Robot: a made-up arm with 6 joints.
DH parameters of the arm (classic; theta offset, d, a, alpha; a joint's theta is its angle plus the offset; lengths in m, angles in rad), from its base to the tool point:
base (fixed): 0 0 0 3.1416
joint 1: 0 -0.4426 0.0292 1.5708
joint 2: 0 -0.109 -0.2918 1.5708
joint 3: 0 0.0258 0.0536 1.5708
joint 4: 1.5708 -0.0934 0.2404 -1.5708
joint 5: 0 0.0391 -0.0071 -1.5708
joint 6: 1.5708 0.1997 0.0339 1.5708
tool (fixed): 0 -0.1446 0 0
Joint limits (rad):
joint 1: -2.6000..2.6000
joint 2: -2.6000..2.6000
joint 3: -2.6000..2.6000
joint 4: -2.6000..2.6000
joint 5: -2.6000..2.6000
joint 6: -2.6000..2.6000
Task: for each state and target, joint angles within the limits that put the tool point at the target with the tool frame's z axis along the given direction. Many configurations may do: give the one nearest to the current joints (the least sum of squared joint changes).
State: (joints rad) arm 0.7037 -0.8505 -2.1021 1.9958 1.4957 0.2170
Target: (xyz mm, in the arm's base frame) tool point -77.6 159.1 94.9 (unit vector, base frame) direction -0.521 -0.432 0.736
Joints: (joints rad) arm 1.0797 -0.8890 -1.9285 1.9482 2.1003 0.1905
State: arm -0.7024 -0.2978 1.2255 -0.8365 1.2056 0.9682
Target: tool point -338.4 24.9 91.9 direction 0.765 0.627 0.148
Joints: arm 0.0911 -1.1468 0.8909 -0.7507 0.7026 1.4061
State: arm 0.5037 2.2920 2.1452 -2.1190 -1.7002 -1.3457
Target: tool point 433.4 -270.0 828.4 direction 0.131 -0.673 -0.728
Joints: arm 1.2250 2.4002 2.0581 -1.4691 -1.7913 -1.6285
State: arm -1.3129 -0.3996 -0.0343 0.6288 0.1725 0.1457
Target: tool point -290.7 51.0 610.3 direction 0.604 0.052 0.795
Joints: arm -0.6074 0.0539 -0.3069 0.0620 -0.1790 0.6444
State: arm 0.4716 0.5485 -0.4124 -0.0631 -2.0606 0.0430
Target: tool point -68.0 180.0 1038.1 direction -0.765 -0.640 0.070
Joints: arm 0.4725 0.6631 0.0418 0.7646 -1.4218 -0.4206
